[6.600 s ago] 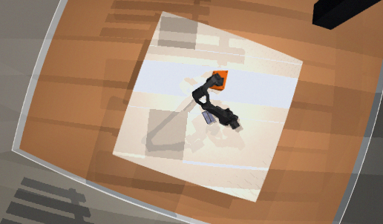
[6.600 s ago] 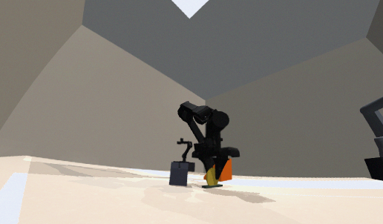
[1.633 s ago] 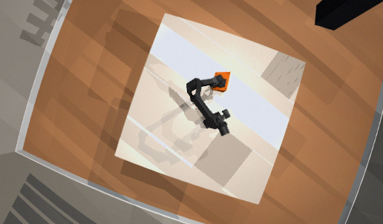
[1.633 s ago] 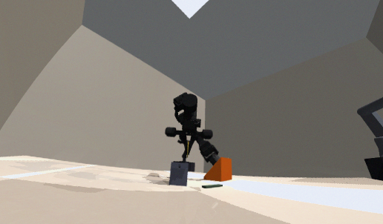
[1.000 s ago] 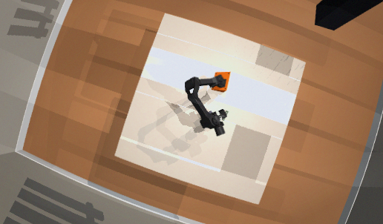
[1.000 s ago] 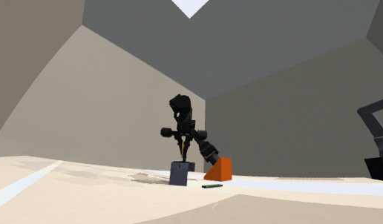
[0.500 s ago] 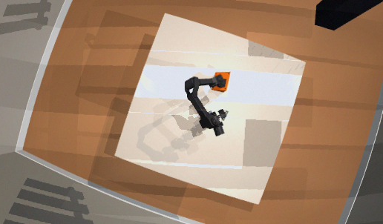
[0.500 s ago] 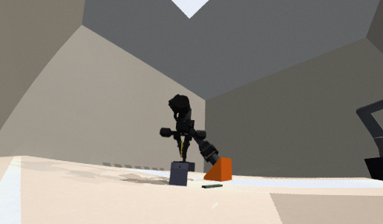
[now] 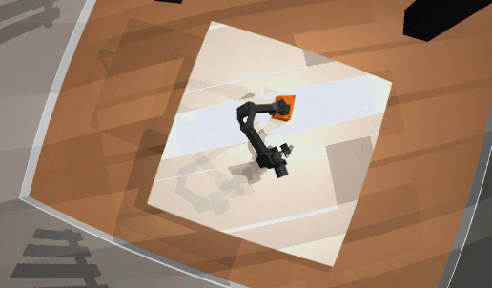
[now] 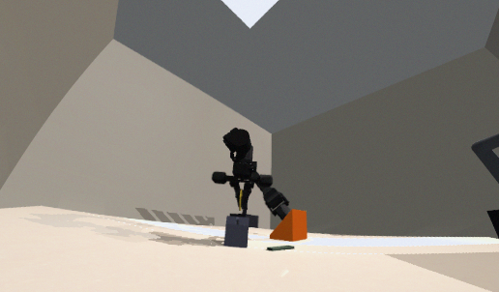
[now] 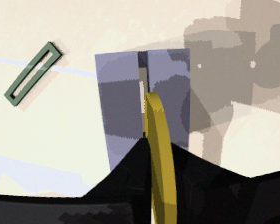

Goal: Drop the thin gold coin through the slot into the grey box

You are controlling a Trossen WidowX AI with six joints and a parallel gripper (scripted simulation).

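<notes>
Now: gripper tip 2 cm below the gold coin.
</notes>
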